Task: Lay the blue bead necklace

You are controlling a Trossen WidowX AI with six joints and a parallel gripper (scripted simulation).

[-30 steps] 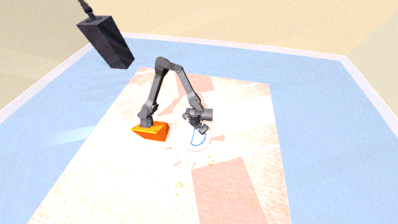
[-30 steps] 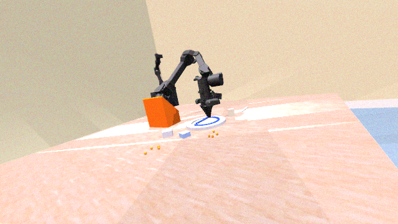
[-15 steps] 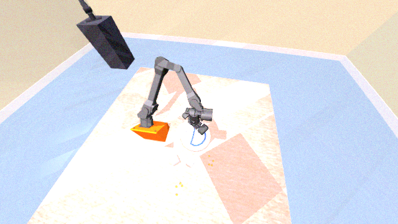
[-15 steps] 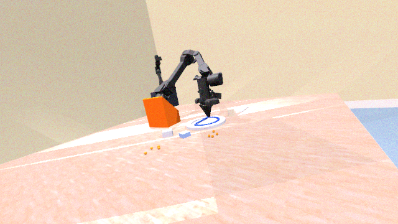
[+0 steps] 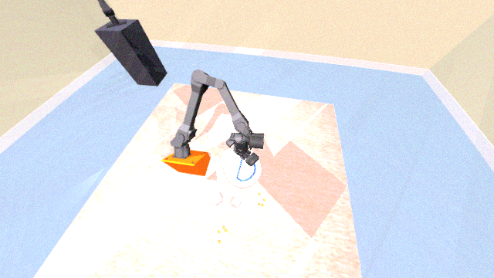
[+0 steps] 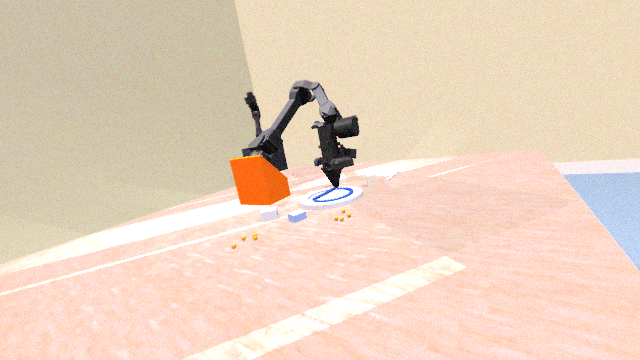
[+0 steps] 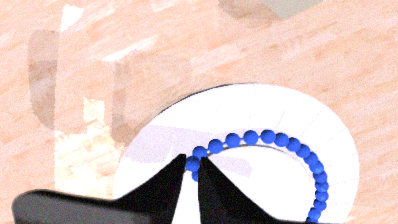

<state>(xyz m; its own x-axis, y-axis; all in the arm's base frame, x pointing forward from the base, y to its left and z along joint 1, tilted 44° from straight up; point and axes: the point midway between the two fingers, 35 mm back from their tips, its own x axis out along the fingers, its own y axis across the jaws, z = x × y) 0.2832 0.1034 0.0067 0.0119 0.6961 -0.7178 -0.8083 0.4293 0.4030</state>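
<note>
The round white bead board is 60 mm to the right of my gripper tip, 10 mm below it and 10 mm ahead of it. Also, from my gripper tip: white stick (190 mm to the left, 130 mm ahead, 20 mm below); light blue cube (230 mm to the right, 10 mm below, 10 mm ahead); beige cube (100 mm ahead, 70 mm to the left).
</note>
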